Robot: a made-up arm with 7 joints.
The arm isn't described. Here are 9 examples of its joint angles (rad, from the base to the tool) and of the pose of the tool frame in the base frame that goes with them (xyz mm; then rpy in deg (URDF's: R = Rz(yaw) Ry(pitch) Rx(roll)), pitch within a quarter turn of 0, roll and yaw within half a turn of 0).
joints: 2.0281 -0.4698 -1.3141 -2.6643 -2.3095 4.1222 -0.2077
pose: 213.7 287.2 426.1 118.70 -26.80 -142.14
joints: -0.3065 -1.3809 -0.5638 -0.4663 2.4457 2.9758 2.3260
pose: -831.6 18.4 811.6 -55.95 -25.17 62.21
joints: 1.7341 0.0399 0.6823 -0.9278 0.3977 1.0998 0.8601
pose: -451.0 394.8 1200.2 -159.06 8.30 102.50
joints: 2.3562 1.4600 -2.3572 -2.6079 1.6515 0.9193 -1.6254
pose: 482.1 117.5 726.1 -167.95 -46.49 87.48
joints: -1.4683 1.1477 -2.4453 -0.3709 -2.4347 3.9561 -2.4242
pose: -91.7 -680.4 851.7 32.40 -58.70 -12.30
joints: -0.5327 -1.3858 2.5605 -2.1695 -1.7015 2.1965 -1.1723
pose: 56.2 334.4 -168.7 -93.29 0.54 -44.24
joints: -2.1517 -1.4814 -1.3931 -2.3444 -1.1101 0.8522 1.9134
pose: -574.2 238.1 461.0 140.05 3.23 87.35
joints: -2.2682 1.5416 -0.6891 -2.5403 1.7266 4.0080 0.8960
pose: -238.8 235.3 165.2 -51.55 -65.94 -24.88
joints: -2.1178 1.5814 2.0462 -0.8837 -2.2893 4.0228 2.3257
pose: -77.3 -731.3 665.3 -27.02 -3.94 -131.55
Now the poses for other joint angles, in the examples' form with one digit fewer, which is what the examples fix.
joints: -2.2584 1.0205 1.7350 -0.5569 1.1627 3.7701 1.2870
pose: -314 -692 813 89.9 44.9 -21.2
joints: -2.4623 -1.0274 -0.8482 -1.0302 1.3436 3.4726 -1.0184
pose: 134 637 981 -58.2 9.9 22.4
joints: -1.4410 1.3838 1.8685 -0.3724 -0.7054 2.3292 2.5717
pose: 226 -949 717 107.9 62.9 84.9
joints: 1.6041 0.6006 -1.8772 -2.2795 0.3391 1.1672 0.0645
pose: 624 -182 458 154.4 44.4 -49.8
